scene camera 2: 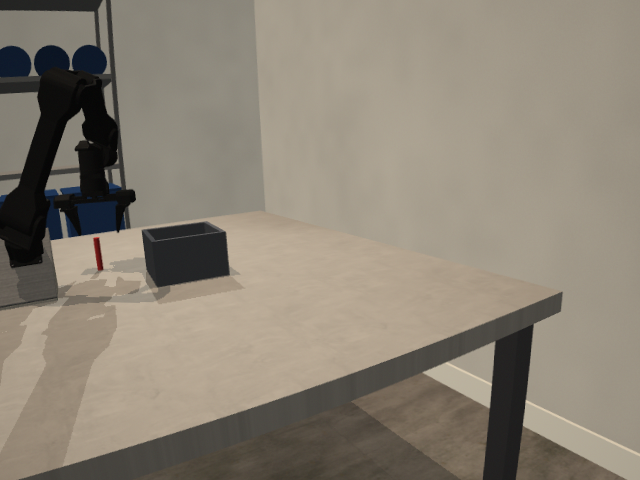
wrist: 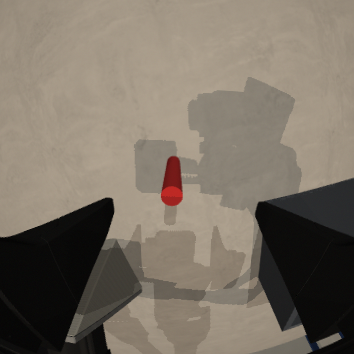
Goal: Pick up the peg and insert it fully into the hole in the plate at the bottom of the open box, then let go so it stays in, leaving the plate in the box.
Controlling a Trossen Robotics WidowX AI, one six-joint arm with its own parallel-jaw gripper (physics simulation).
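Seen in the pictures: gripper, fingertip midpoint: [scene camera 2: 99, 234] [wrist: 186, 207]; arm's base at its link origin: [scene camera 2: 25, 252].
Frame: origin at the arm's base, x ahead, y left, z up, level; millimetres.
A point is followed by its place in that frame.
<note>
A thin red peg [scene camera 2: 98, 254] {y 123, x 154, z -54 mm} [wrist: 172, 182] {y 136, x 157, z -19 mm} stands upright on the table, to the left of the box in the scene view. My gripper [scene camera 2: 99, 232] {y 124, x 163, z -5 mm} [wrist: 186, 207] {y 124, x 163, z -5 mm} is open and empty, pointing down. Its fingertips are a little above the height of the peg's top, and in the wrist view the peg's top shows between the two fingers. The dark open box [scene camera 2: 191, 258] {y -107, x 332, z -43 mm} [wrist: 273, 285] {y -56, x 254, z -44 mm} stands on the table; in the wrist view it is partly hidden behind the right finger. The plate and its hole are hidden by the box walls in the scene view and do not show in the wrist view.
A grey block [scene camera 2: 38, 286] {y -57, x 18, z -63 mm} [wrist: 107, 295] {y 14, x 52, z -23 mm} stands under the arm's base, left of the peg. The table [scene camera 2: 336, 310] {y -429, x 495, z -94 mm} has its near edge at the front. A shelf rack [scene camera 2: 114, 103] with blue balls and blue bins stands behind the table. A wall is at the right.
</note>
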